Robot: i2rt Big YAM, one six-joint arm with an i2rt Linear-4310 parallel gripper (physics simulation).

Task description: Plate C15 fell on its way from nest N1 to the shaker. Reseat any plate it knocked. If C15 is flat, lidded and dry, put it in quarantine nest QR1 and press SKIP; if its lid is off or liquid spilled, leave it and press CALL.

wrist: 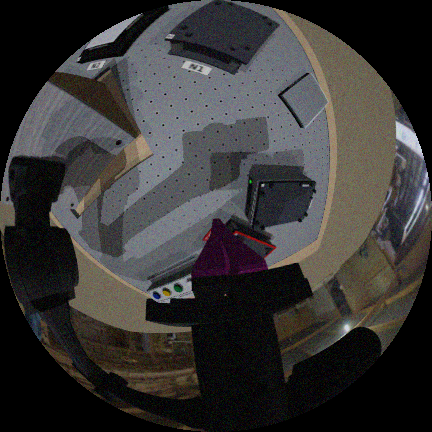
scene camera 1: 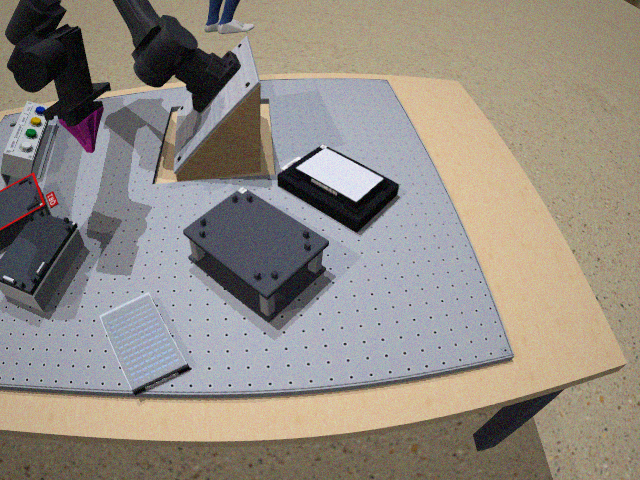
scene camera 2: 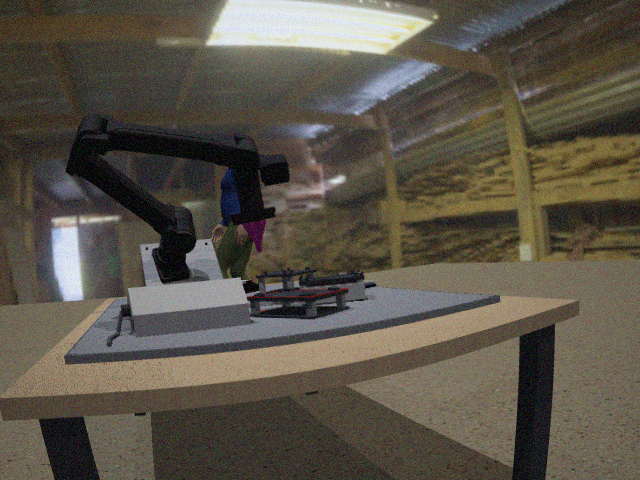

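Pixels of known places: gripper, fingertip midpoint: [wrist: 215, 222] [scene camera 1: 90, 151] [scene camera 2: 260, 252]; arm's base, origin of the base link: [wrist: 34, 178] [scene camera 1: 217, 82] [scene camera 2: 170, 265].
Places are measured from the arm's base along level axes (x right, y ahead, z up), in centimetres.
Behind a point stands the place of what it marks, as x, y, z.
Note:
My gripper [scene camera 1: 91, 149] {23.5, 17.9, 1.5} [scene camera 2: 259, 249] {23.5, 17.9, 1.5} [wrist: 215, 222] {23.5, 17.9, 1.5} is shut and empty, magenta fingertips together, high above the board near the button box [scene camera 1: 24, 138] {43.6, -3.1, -4.3} [scene camera 2: 188, 312] {49.2, -8.2, -7.8} [wrist: 186, 288] {43.9, -3.0, -4.2}. Blue, yellow, green and white buttons show in scene camera 1. Plate C15 [scene camera 1: 143, 343] {17.7, 47.2, -9.5} [wrist: 304, 100] {18.5, 44.2, -9.5} lies flat near the board's front edge, clear on top with a dark strip along one end; no spill shows around it. Red-rimmed nest QR1 [scene camera 1: 18, 200] {41.9, 14.4, -7.1} [scene camera 2: 297, 293] {45.5, 15.4, -7.1} [wrist: 255, 242] {42.8, 19.8, -7.1} has no plate on it. A white-topped plate [scene camera 1: 341, 173] {-16.8, 24.3, -7.4} [wrist: 112, 32] sits on black nest N2 [scene camera 1: 356, 219] {-16.1, 33.4, -8.8} [wrist: 107, 54].
Raised dark nest N1 [scene camera 1: 255, 240] {-0.2, 37.2, -5.2} [wrist: 222, 30] {2.1, 33.5, -5.2} stands mid-board, without a plate. The dark-topped shaker [scene camera 1: 38, 253] {34.0, 30.9, -5.6} [wrist: 284, 200] {33.8, 29.1, -5.6} stands beside QR1. A wooden wedge [scene camera 1: 227, 142] {0.1, 14.4, -4.9} [wrist: 97, 97] {0.8, 14.3, -6.0} under the arm base rises behind N1. A person [scene camera 1: 223, 15] [scene camera 2: 235, 248] stands beyond the table.

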